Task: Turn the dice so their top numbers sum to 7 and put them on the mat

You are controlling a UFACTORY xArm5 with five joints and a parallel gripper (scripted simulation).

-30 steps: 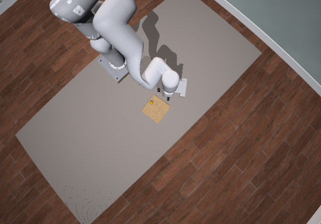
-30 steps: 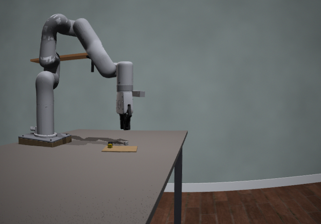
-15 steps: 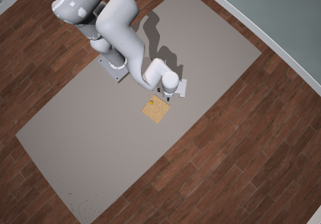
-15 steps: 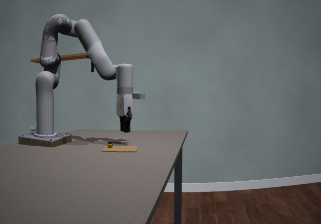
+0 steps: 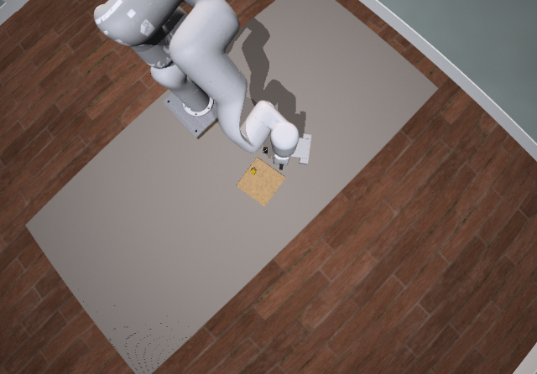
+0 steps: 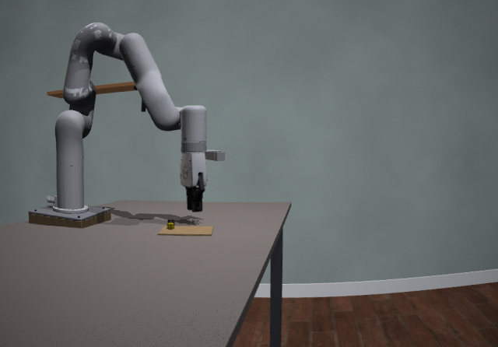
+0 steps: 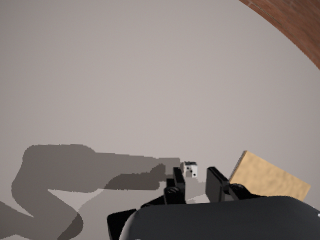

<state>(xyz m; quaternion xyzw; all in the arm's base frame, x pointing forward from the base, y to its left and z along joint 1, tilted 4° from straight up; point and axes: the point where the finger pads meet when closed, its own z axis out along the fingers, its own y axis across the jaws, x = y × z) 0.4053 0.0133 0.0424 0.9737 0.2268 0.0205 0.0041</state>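
Right now my hand is 50 mm above the white die. The rest, counted from my hand: black die 70 mm behind, 50 mm below, 20 mm to the right; yellow die 120 mm to the right, 60 mm behind, 50 mm below; tan mat 130 mm to the right, 60 mm below, 20 mm behind.
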